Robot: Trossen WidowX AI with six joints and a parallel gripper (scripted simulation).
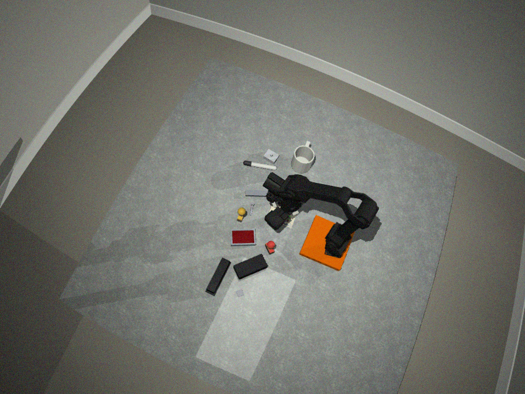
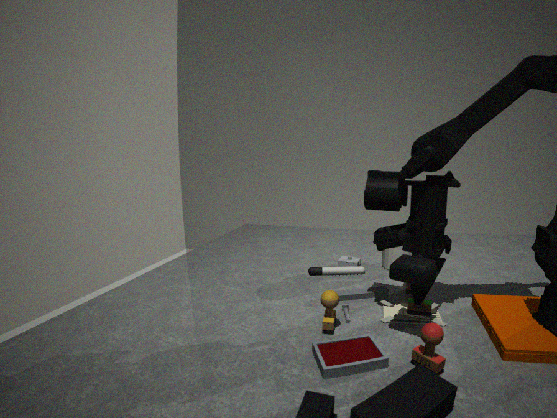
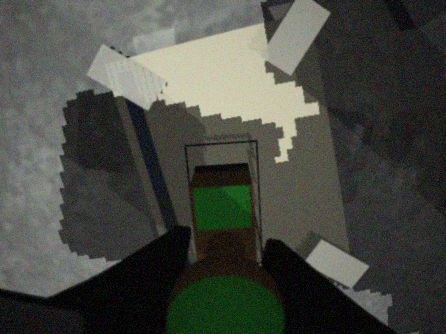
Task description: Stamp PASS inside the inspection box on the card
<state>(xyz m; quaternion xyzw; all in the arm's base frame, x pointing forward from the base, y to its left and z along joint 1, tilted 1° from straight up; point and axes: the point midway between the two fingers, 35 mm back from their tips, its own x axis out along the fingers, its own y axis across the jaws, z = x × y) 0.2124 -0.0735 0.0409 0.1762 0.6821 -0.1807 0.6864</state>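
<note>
Right now the cream card is 3 cm below my gripper tip, 1 cm to the right of it and 1 cm ahead of it. From my gripper tip the other things lie so: blue-knobbed stamp (9 cm to the right, 2 cm behind, 1 cm below); then green-topped stamp (right at my gripper tip); then grey bar (11 cm ahead, 7 cm to the right, 2 cm below).
</note>
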